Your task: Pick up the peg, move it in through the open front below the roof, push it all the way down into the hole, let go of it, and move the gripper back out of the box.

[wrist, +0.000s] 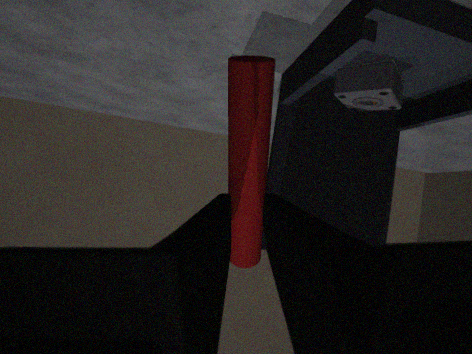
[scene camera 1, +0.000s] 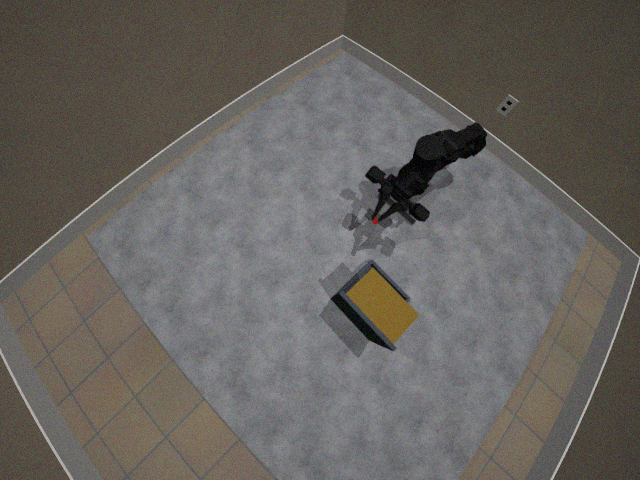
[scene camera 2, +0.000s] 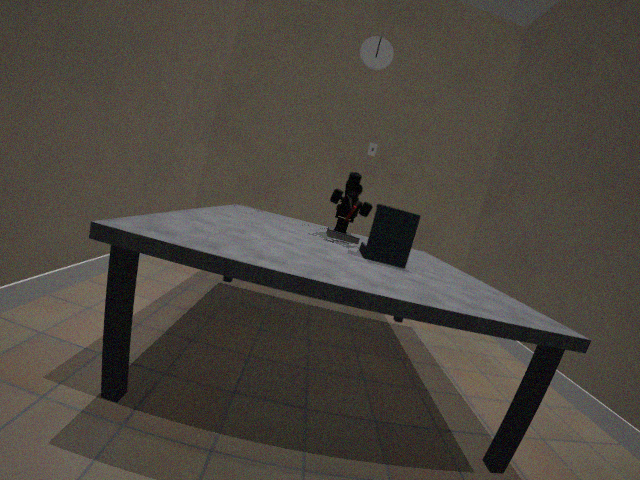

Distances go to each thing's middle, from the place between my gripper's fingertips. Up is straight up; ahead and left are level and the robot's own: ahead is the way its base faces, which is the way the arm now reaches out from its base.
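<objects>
The box (scene camera 1: 344, 303) is here, and my gripper is 16 cm to the right of it, 11 cm short of it and 5 cm above it. The red peg (wrist: 250, 78) is 1 cm behind my hand and 1 cm below it. Going by their middles, the peg is the nearest to my gripper of the things named here. As for the yellow roof (scene camera 1: 378, 300), I find it 16 cm to the left of my hand, 14 cm ahead of it and 5 cm above it.
</objects>
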